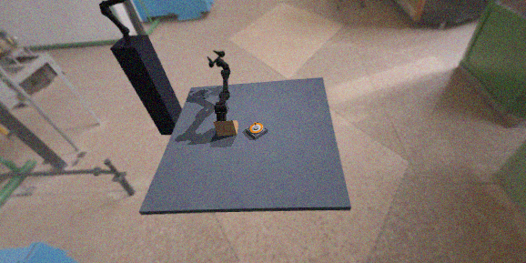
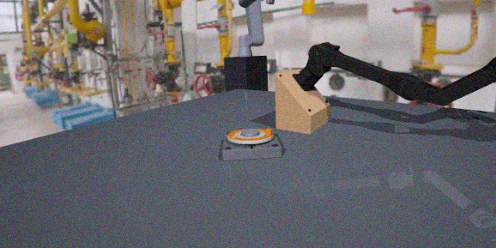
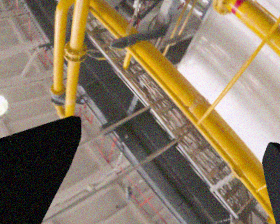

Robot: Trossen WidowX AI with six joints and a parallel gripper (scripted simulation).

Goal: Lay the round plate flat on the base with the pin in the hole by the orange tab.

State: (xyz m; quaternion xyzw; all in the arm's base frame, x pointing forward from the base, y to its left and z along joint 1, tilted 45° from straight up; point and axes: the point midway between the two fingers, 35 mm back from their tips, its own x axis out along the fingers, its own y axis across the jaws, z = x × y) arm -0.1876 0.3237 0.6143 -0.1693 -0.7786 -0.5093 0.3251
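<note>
Right now my gripper tip is 660 mm to the left of the square grey base, 490 mm short of it and 300 mm above it.
</note>
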